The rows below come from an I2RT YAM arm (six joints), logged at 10 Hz.
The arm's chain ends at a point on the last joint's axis. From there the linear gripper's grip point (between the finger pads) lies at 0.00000 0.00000 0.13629 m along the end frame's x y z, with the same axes.
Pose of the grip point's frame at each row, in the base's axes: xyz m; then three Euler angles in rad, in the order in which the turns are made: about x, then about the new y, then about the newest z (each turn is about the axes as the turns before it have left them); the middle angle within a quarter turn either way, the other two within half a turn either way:
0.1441 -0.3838 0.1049 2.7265 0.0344 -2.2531
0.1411 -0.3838 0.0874 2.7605 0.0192 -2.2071
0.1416 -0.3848 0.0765 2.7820 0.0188 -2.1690
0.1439 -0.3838 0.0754 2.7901 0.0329 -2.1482
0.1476 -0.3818 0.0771 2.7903 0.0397 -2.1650
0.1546 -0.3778 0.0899 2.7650 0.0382 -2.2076
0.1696 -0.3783 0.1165 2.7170 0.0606 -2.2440
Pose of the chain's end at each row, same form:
0.1394 -0.3289 0.2295 2.7265 0.0344 -2.2531
0.1385 -0.3331 0.2139 2.7605 0.0192 -2.2071
0.1390 -0.3368 0.2041 2.7820 0.0188 -2.1690
0.1394 -0.3369 0.2033 2.7901 0.0329 -2.1482
0.1422 -0.3349 0.2050 2.7903 0.0397 -2.1650
0.1494 -0.3277 0.2165 2.7650 0.0382 -2.2076
0.1613 -0.3223 0.2405 2.7170 0.0606 -2.2440

